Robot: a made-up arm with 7 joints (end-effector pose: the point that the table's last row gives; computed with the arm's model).
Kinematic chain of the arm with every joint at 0, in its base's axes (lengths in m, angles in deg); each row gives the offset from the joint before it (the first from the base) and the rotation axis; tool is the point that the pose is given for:
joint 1: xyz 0 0 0.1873 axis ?
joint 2: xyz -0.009 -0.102 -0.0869 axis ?
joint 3: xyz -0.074 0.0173 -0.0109 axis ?
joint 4: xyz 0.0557 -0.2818 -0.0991 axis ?
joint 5: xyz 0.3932 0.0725 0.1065 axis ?
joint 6: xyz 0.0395 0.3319 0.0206 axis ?
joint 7: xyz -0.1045 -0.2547 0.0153 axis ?
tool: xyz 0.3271 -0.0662 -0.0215
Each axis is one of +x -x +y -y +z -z.
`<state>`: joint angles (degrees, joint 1 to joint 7).
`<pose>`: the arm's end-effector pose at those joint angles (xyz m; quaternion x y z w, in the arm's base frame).
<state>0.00 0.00 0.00 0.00 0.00 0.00 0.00</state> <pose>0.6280 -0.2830 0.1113 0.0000 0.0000 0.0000 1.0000</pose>
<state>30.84 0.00 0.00 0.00 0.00 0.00 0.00</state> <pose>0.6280 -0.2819 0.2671 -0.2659 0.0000 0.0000 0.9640</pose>
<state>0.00 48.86 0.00 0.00 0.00 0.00 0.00</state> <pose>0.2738 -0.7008 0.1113 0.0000 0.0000 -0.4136 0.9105</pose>
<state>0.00 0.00 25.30 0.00 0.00 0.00 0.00</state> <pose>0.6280 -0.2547 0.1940 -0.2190 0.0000 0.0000 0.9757</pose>
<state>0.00 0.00 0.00 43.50 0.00 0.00 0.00</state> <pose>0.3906 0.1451 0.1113 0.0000 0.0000 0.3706 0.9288</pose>
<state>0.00 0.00 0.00 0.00 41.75 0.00 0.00</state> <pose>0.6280 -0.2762 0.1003 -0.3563 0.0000 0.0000 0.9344</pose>
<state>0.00 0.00 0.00 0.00 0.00 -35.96 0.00</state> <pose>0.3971 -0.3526 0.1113 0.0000 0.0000 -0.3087 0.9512</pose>
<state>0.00 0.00 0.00 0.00 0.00 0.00 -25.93</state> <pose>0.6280 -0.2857 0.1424 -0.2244 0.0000 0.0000 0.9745</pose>
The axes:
joint 1: -x
joint 2: -z
joint 3: -x
joint 4: +z
joint 5: -x
joint 6: +z
joint 7: +x

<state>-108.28 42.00 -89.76 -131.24 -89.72 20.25 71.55</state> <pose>-0.4295 0.9300 0.5546 0.1695 -0.0797 0.9164 0.3538</pose>
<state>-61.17 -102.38 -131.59 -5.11 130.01 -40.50 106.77</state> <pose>-0.3024 0.4121 0.2915 0.8342 0.2306 0.4873 0.1159</pose>
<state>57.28 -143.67 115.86 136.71 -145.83 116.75 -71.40</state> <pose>0.0238 -0.6954 -0.0096 -0.2418 0.6190 0.7463 0.0375</pose>
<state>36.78 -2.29 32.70 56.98 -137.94 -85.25 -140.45</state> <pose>0.1533 -0.1635 0.2654 -0.4212 0.7656 0.4494 0.1857</pose>
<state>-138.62 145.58 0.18 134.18 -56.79 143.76 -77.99</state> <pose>0.3475 -0.6667 0.0468 0.2688 -0.6173 -0.6941 0.2547</pose>
